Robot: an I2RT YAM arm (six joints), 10 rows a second.
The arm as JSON. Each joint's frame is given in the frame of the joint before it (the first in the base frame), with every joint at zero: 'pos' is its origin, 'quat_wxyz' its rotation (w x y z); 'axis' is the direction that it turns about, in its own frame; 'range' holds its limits. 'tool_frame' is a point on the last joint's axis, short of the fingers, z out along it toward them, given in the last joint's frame.
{
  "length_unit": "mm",
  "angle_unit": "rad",
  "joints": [
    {
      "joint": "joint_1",
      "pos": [
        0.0,
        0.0,
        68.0
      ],
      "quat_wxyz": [
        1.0,
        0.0,
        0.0,
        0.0
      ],
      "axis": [
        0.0,
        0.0,
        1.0
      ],
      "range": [
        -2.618,
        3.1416
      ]
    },
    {
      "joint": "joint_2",
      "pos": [
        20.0,
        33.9,
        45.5
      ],
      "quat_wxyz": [
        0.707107,
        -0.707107,
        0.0,
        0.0
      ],
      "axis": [
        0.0,
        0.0,
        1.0
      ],
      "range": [
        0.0,
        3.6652
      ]
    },
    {
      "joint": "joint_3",
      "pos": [
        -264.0,
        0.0,
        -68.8
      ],
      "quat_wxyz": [
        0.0,
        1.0,
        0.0,
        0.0
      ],
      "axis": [
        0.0,
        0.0,
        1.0
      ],
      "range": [
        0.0,
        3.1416
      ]
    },
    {
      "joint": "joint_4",
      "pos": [
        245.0,
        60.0,
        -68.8
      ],
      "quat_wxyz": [
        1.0,
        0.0,
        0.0,
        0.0
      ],
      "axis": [
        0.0,
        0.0,
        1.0
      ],
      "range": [
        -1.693,
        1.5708
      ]
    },
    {
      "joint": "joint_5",
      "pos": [
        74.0,
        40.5,
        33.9
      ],
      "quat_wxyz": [
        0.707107,
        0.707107,
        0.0,
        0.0
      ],
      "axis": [
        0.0,
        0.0,
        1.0
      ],
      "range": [
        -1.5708,
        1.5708
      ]
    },
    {
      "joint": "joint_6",
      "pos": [
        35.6,
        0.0,
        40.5
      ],
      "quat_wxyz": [
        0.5,
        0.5,
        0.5,
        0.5
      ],
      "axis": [
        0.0,
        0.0,
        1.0
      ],
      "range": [
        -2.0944,
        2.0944
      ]
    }
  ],
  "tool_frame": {
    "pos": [
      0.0,
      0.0,
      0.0
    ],
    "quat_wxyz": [
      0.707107,
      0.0,
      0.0,
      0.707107
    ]
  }
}
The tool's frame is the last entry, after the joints.
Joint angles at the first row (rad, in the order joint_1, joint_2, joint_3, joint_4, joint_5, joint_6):
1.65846 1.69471 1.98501 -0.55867 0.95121 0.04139
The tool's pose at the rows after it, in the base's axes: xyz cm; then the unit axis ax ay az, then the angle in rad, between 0 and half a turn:
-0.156 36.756 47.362 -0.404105 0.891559 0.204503 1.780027
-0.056 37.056 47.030 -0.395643 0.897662 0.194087 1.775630
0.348 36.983 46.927 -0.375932 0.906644 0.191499 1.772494
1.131 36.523 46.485 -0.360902 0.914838 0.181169 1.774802
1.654 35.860 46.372 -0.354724 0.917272 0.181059 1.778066
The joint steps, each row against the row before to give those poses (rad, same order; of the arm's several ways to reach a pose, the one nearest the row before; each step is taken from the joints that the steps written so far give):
-0.00380 0.01451 0.00080 0.00302 0.01221 0.01145
-0.00229 0.00992 -0.00001 -0.00037 0.02023 0.00916
-0.00994 -0.00270 -0.00690 0.00039 0.01562 0.02402
-0.02021 -0.02248 -0.03965 0.00077 0.00648 0.02098
-0.01411 -0.02862 -0.03624 0.00572 -0.00838 0.00763

